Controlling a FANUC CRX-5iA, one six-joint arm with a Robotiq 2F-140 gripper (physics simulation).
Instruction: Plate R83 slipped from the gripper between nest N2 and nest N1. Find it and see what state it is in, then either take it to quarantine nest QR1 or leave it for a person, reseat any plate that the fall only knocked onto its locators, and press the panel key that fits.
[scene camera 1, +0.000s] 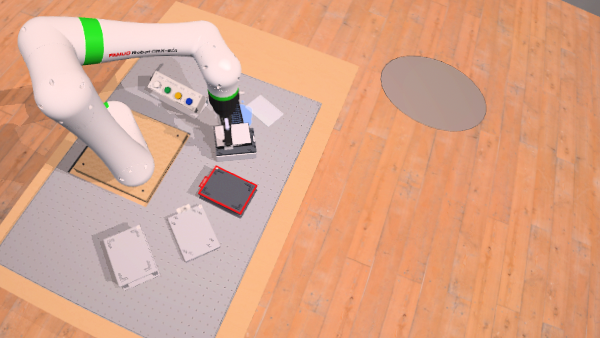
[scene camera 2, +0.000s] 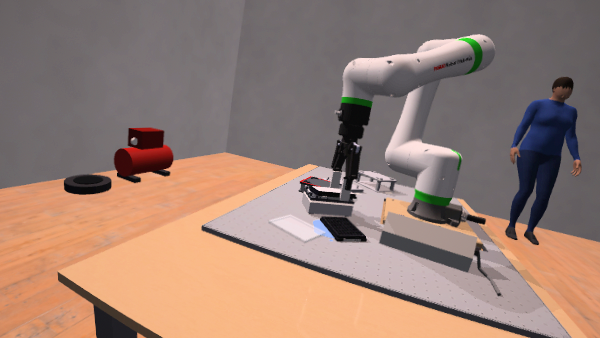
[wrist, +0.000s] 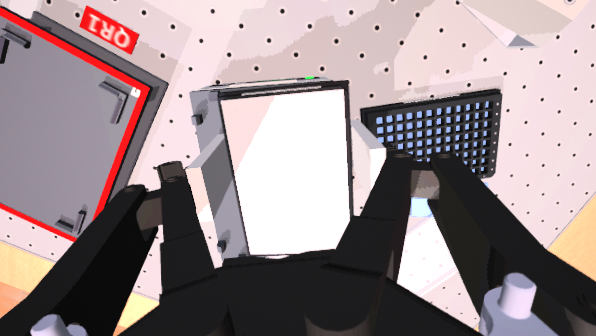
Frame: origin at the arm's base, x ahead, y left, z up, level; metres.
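Seen in the pictures: gripper, fingertip midpoint: (scene camera 2: 338, 195) (wrist: 289, 146); arm's base at its link origin: (scene camera 2: 427, 215).
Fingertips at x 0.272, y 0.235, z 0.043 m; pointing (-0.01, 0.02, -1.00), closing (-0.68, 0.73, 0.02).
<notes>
Offsets run from my fingertips to a thing's top centre. "pt": to the spot under its first point.
My gripper (scene camera 1: 228, 136) (scene camera 2: 340, 188) (wrist: 289, 146) is shut on a white-topped plate with a black rim @(dy +0.013, dx +0.015, dz +0.023 m) (scene camera 1: 241, 134) (wrist: 295, 200), at the light grey nest (scene camera 1: 236, 156) (scene camera 2: 327, 207) (wrist: 206, 110). Whether the plate rests fully on the nest cannot be told. A black grid plate @(dy +0.115, dx -0.068, dz -0.043 m) (scene camera 2: 342, 228) (wrist: 435, 132), uncovered, lies on the mat; a pale blue patch @(pt dy +0.156, dx -0.024, dz -0.058 m) (scene camera 1: 246, 114) (scene camera 2: 324, 230) (wrist: 421, 206) and a clear lid @(dy +0.207, dx +0.025, dz -0.050 m) (scene camera 1: 266, 110) (scene camera 2: 295, 227) lie beside it. No plate label is readable. Red-edged nest QR1 @(dy -0.158, dx +0.116, dz -0.012 m) (scene camera 1: 227, 190) (wrist: 60, 130) holds no plate. The panel @(dy +0.064, dx -0.282, dz +0.026 m) (scene camera 1: 172, 86) shows white, green, yellow and blue keys.
Two light nests @(pt dy -0.341, dx +0.106, dz -0.042 m) (scene camera 1: 193, 232) @(pt dy -0.522, dx +0.009, dz +0.000 m) (scene camera 1: 131, 257) stand beyond QR1. The robot base stands on a wooden board (scene camera 1: 167, 145). A person in blue (scene camera 2: 547, 125) stands behind the table at the right. A red compressor (scene camera 2: 145, 160) and a black ring (scene camera 2: 70, 186) are on the floor.
</notes>
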